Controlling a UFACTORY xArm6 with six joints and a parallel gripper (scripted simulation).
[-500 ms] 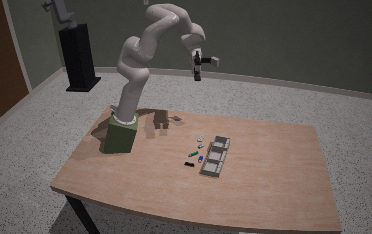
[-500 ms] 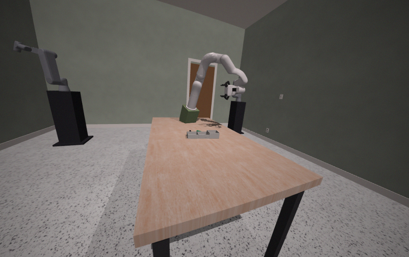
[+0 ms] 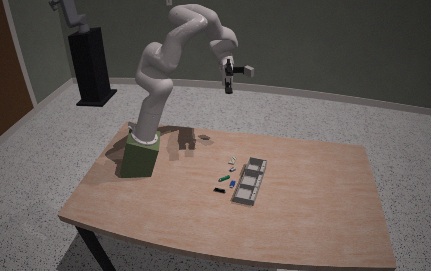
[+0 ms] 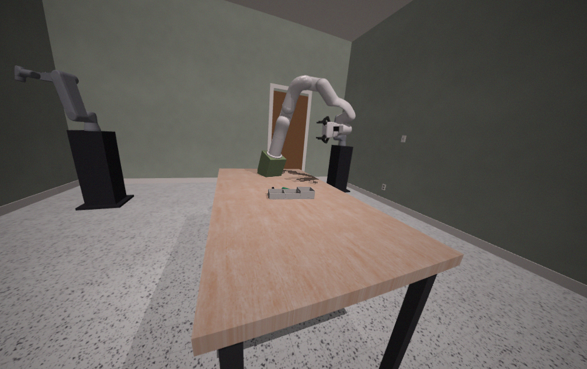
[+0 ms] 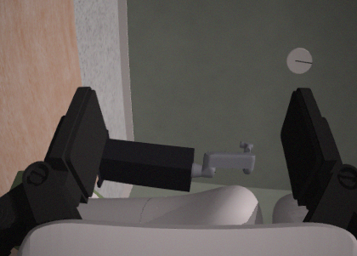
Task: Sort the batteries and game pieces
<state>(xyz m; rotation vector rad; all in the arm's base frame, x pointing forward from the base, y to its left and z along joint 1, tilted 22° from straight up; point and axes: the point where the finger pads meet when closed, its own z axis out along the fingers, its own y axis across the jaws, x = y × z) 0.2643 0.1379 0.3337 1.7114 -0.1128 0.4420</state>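
Right now the bin is 36 cm below my hand, 21 cm to the right of it and 13 cm ahead of it. From my hand the other things lie so: green battery: 37 cm below, 20 cm to the right, 1 cm ahead; then grey object: 37 cm below, 13 cm to the right, 3 cm ahead; then white domino: 37 cm below, 6 cm to the right, 3 cm ahead.
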